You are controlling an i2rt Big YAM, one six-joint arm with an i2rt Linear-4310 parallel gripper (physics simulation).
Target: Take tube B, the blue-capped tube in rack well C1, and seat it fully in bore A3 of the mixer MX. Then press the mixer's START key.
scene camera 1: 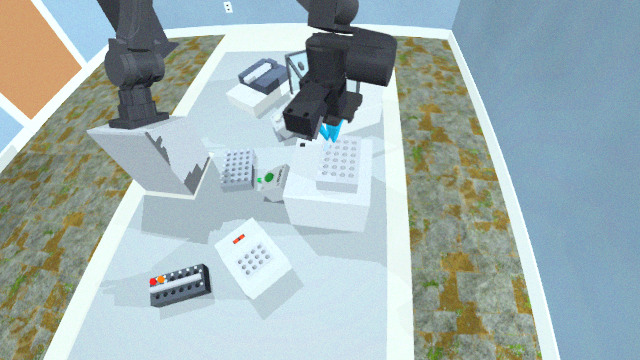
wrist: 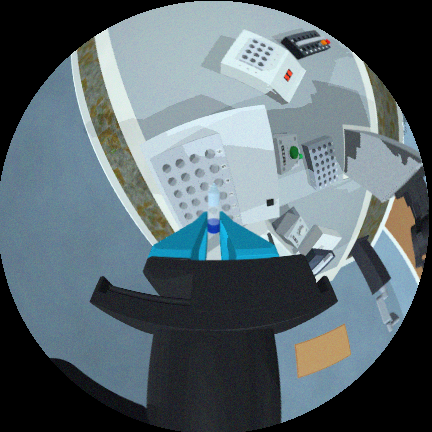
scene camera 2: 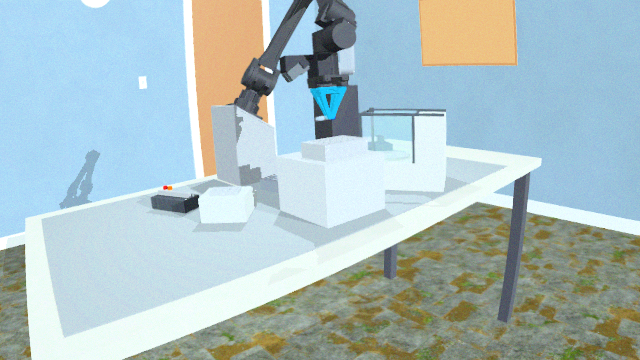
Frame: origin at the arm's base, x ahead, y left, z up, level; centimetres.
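Seen in the pictures: gripper, fingertip midpoint: (scene camera 1: 331,139) (wrist: 213,216) (scene camera 2: 330,119); arm's base at its link origin: (scene camera 1: 140,122) (scene camera 2: 242,115).
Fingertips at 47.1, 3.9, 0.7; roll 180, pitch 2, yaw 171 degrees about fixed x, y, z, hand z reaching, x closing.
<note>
Offsets run from my fingertips to a thing's top centre, as dx, dy, dz. "pt": to the spot under its first point.
My gripper (scene camera 1: 333,140) (scene camera 2: 329,118) (wrist: 213,216), with blue fingers, is shut on the blue-capped tube @(-0.2, -1.2, +1.1) (scene camera 2: 321,119) (wrist: 214,196). The cap shows between the fingertips in the wrist view; the clear body sticks out past them. In scene camera 2 the tube lies nearly level, above the many-holed block (scene camera 1: 337,186) (scene camera 2: 320,151) on the large white box (scene camera 1: 325,215) (scene camera 2: 305,185) (wrist: 255,165). That box has a small black square @(pt -8.2, +3.8, -8.1) (scene camera 1: 302,145) (wrist: 270,202) on top. A smaller white device @(-13.3, -21.7, -14.7) (scene camera 1: 226,246) (scene camera 2: 222,207) has bores and a red display. I cannot read which unit is marked MX.
A grey rack @(-27.8, +0.8, -18.7) (scene camera 1: 239,186) (wrist: 322,186) and a green-button device @(pt -12.2, -2.2, -13.6) (scene camera 1: 281,175) (wrist: 283,167) stand beside the large box. A black rack @(-27.1, -33.1, -16.9) (scene camera 1: 206,286) (scene camera 2: 175,203) with red and orange caps stands near the smaller device. A glass-fronted case @(-10.2, +27.5, +0.5) (scene camera 2: 431,155) stands behind.
</note>
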